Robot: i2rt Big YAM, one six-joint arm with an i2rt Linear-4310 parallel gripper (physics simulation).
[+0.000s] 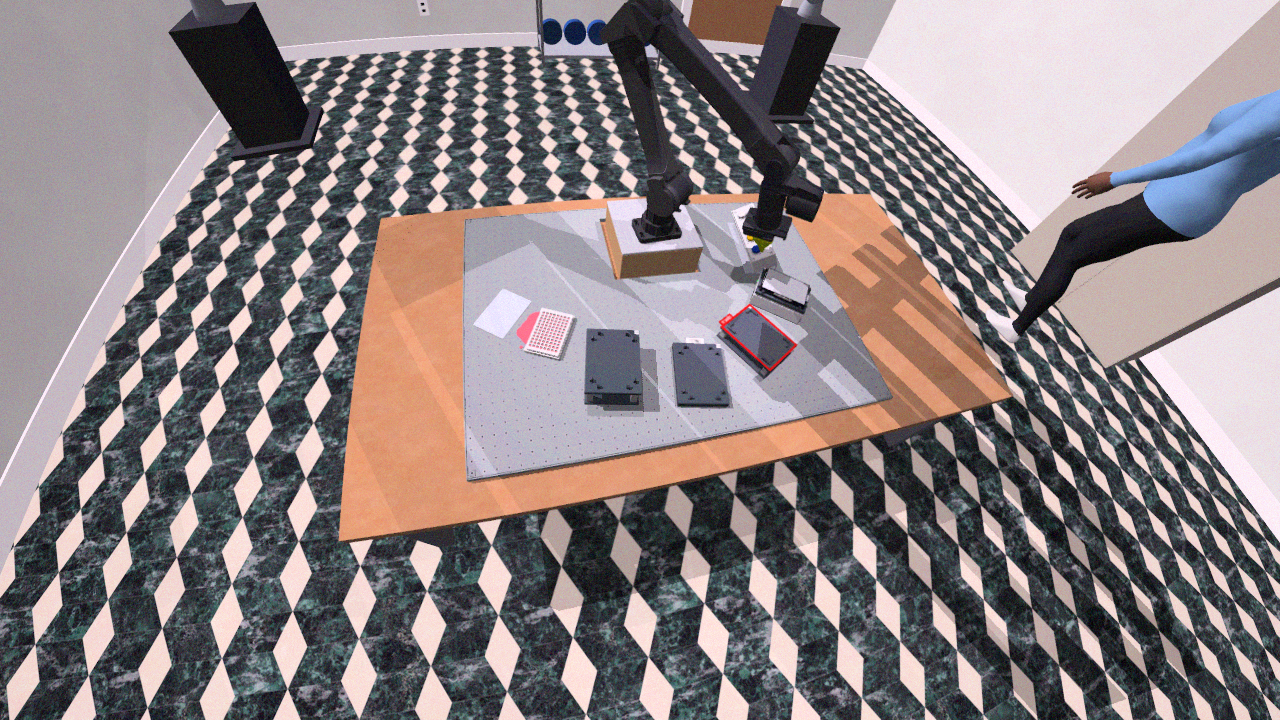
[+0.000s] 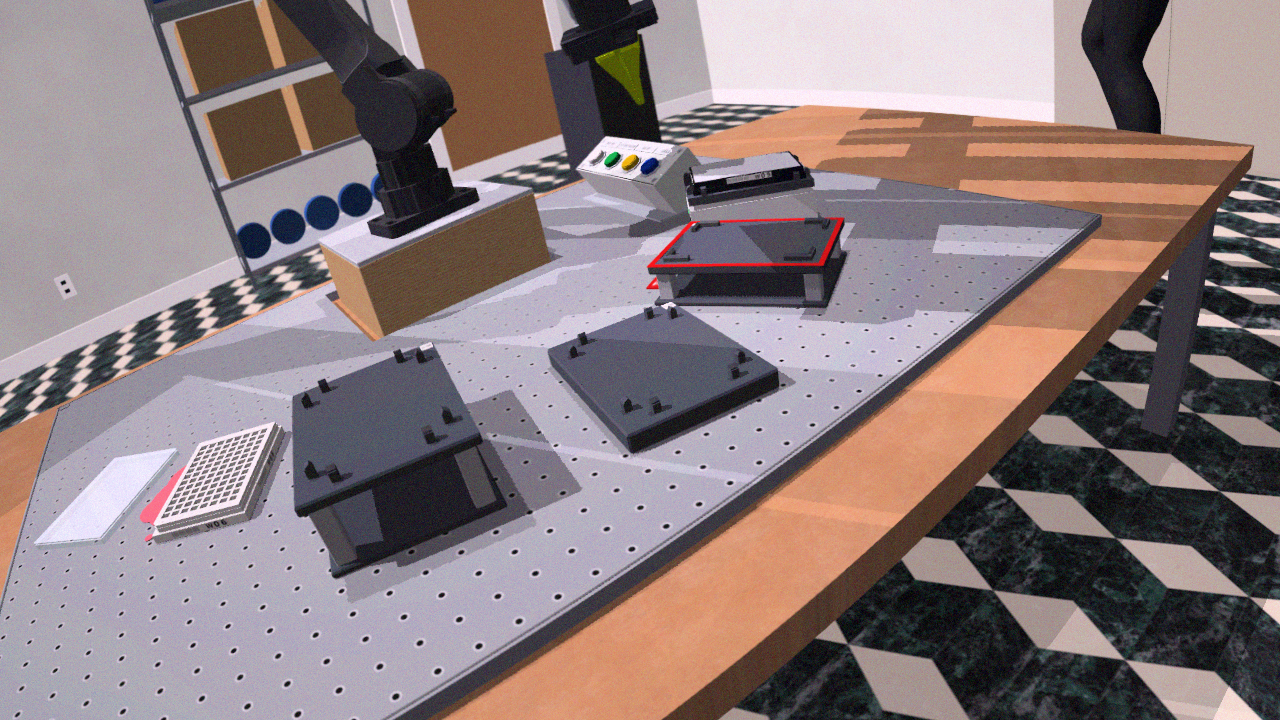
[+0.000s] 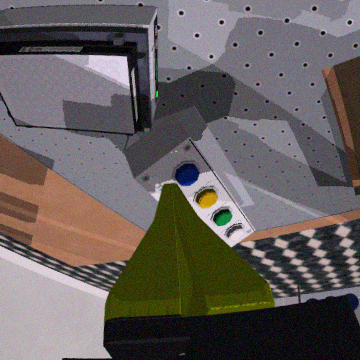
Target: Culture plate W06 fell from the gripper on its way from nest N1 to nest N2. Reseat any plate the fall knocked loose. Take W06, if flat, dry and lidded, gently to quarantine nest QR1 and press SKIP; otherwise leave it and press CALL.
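Places are measured from the arm's base along level axes (x right, y ahead, z up), in centimetres.
Where they show: gripper, fingertip midpoint: (image 1: pixel 762 250) (image 2: pixel 641 102) (image 3: pixel 169 191); arm's base, link origin: (image 1: pixel 656 230) (image 2: pixel 424 216).
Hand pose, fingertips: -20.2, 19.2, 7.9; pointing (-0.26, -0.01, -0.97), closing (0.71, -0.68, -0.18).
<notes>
Things, the pixels of their top centre, and the offset from my fingertips, as dx, dy, dz.
- Plate W06, top centre: (image 2: pixel 216 470) (image 1: pixel 549 331) +53.6, +2.1, -15.1
- clear lid, top centre: (image 2: pixel 107 493) (image 1: pixel 502 312) +63.8, -6.5, -15.8
- button box, top centre: (image 3: pixel 197 223) (image 2: pixel 632 144) (image 1: pixel 758 226) -10.9, -16.5, -8.2
- yellow button, top centre: (image 3: pixel 205 204) (image 2: pixel 629 156) -8.3, -14.4, -9.1
- lidded plate, top centre: (image 3: pixel 60 95) (image 2: pixel 743 165) (image 1: pixel 786 285) -9.2, +5.0, -9.6
- tall dark nest, top centre: (image 2: pixel 366 400) (image 1: pixel 613 357) +41.9, +15.8, -9.7
- low dark nest, top centre: (image 2: pixel 650 346) (image 1: pixel 701 370) +21.8, +21.6, -14.0
- red-edged nest, top centre: (image 2: pixel 748 235) (image 1: pixel 760 334) +4.1, +16.7, -11.9
Plate W06 (image 1: pixel 548 333) (image 2: pixel 219 474) lies flat on the mat with its wells uncovered. A pink spill (image 1: pixel 526 329) (image 2: pixel 161 505) shows beside and partly under it. A clear lid (image 1: pixel 502 312) (image 2: pixel 107 497) lies apart. My gripper (image 1: pixel 761 244) (image 2: pixel 640 102) (image 3: pixel 169 191) is shut and empty, above the button box (image 2: pixel 626 180) (image 3: pixel 162 172), near its blue button (image 2: pixel 649 166) (image 3: pixel 187 174). The yellow button (image 2: pixel 630 162) (image 3: pixel 206 198) is beside the blue one. Button labels are unreadable. A lidded plate (image 1: pixel 785 286) (image 2: pixel 751 173) (image 3: pixel 65 90) rests on the back-right stand; its exact seating is unclear.
The tall dark nest (image 1: pixel 613 365) (image 2: pixel 384 429), low dark nest (image 1: pixel 699 371) (image 2: pixel 662 371) and red-edged nest (image 1: pixel 758 335) (image 2: pixel 751 243) bear no plates. The wooden base block (image 1: pixel 657 259) (image 2: pixel 447 268) carries the arm. A person (image 1: pixel 1190 192) stands at the right, beyond the table.
</notes>
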